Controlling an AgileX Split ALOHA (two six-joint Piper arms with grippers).
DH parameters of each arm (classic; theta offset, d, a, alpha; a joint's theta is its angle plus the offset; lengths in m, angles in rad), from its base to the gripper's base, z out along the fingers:
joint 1: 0 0.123 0 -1.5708
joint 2: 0.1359 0 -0.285 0
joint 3: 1.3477 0 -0.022 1.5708
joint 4: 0 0.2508 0 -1.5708
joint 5: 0 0 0.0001 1.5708
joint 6: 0 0.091 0 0
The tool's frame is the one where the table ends.
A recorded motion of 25 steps. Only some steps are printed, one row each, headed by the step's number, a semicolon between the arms.
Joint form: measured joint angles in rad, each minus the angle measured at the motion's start. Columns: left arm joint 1, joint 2, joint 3, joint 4, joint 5, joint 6; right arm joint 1, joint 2, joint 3, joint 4, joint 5, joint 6.
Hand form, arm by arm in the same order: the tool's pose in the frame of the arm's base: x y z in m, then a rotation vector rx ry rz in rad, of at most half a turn. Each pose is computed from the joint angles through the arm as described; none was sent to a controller.
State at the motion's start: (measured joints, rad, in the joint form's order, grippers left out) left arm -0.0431 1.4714 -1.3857 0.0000 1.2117 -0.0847; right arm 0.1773 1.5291 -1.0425 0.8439 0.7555 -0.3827
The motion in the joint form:
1: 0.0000 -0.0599 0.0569 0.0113 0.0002 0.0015; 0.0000 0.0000 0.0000 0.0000 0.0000 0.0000
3: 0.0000 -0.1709 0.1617 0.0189 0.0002 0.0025; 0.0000 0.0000 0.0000 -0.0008 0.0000 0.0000
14: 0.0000 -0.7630 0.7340 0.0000 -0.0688 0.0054; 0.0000 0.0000 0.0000 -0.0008 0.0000 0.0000
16: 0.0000 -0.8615 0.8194 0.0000 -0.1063 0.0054; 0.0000 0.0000 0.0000 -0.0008 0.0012 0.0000
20: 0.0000 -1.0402 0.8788 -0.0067 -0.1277 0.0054; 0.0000 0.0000 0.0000 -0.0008 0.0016 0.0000
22: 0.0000 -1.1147 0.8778 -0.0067 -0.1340 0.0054; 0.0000 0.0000 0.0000 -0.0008 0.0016 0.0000
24: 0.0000 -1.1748 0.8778 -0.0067 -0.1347 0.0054; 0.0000 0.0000 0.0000 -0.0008 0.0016 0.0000
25: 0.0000 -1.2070 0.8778 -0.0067 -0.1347 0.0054; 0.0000 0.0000 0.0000 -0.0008 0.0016 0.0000
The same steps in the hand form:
1: 0.2761 -0.0109 0.3460 -0.0529 2.7777 -0.0165; 0.2981 0.1008 0.2655 -0.0610 2.5488 0.8710
3: 0.2450 -0.0090 0.3452 -0.0496 2.7711 -0.0063; 0.2981 0.1008 0.2655 -0.0616 2.5491 0.8701
14: 0.1008 -0.0043 0.2840 -0.0486 2.6834 -0.0383; 0.2981 0.1008 0.2655 -0.0616 2.5491 0.8701
16: 0.0844 -0.0036 0.2698 -0.0477 2.6328 -0.0419; 0.2980 0.1008 0.2654 -0.0623 2.5499 0.8709
20: 0.0584 -0.0031 0.2660 -0.0465 2.4924 -0.0600; 0.2980 0.1009 0.2654 -0.0625 2.5502 0.8712
22: 0.0480 -0.0026 0.2706 -0.0447 2.4107 -0.0650; 0.2980 0.1009 0.2654 -0.0625 2.5502 0.8712
24: 0.0391 -0.0022 0.2733 -0.0434 2.3499 -0.0686; 0.2980 0.1009 0.2654 -0.0625 2.5502 0.8712
25: 0.0343 -0.0020 0.2745 -0.0426 2.3177 -0.0704; 0.2980 0.1009 0.2654 -0.0625 2.5502 0.8712

